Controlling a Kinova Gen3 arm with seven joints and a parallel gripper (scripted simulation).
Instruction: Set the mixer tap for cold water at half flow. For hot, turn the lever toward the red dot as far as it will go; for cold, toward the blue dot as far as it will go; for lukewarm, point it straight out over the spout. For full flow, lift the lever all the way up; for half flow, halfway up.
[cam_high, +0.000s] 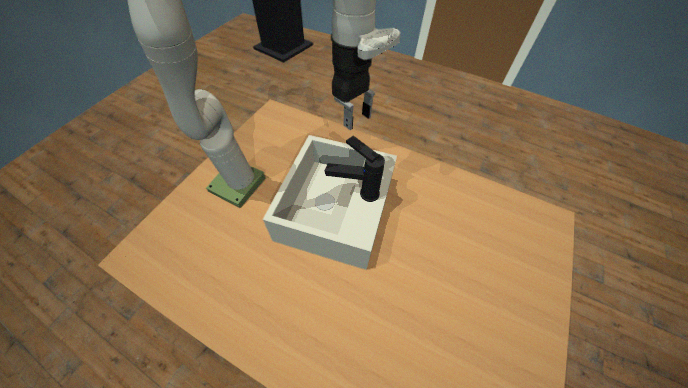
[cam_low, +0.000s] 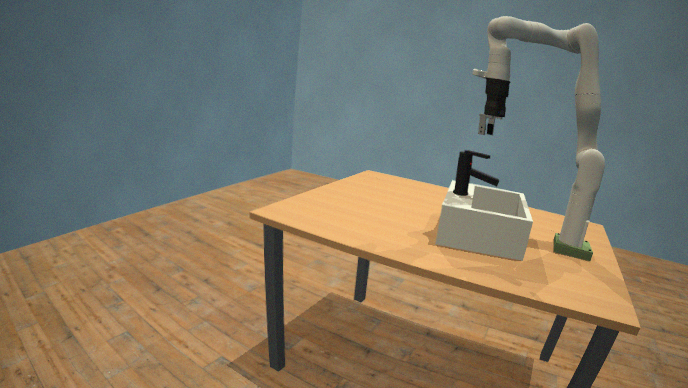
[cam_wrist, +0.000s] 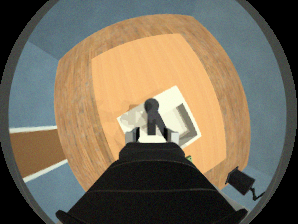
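My hand is 2 cm short of the lever and 9 cm above it. From my hand the other things lie so: black mixer tap (4 cm ahead, 1 cm to the right, 13 cm below); white basin (5 cm behind, 5 cm to the right, 32 cm below).
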